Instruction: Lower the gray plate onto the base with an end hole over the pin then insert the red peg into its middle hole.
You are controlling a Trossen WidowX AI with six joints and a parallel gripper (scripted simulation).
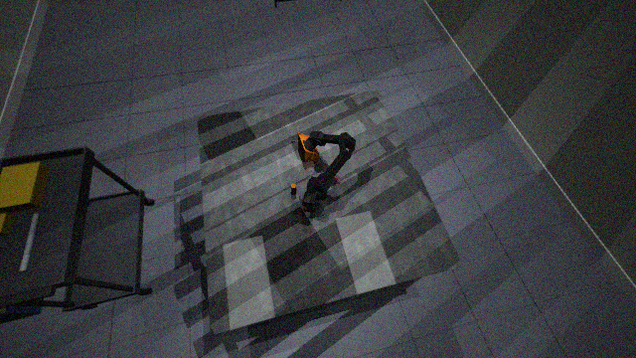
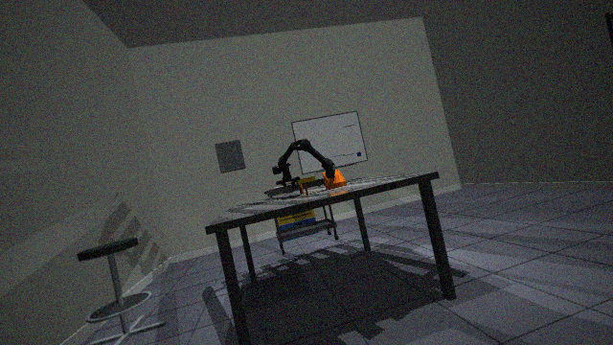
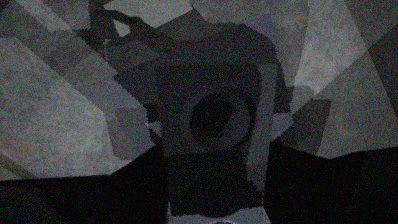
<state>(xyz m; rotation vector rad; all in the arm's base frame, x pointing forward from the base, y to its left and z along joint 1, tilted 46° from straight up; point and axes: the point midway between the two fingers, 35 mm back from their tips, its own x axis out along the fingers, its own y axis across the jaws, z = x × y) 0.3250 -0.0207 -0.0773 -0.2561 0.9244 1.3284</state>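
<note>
Right now my gripper tip is 40 mm above the base, 10 mm to the right of it and 10 mm short of it. Round my gripper tip: red peg 180 mm to the left, 90 mm behind; then gray plate 30 mm above; then orange cylinder 100 mm behind, 80 mm to the right.
</note>
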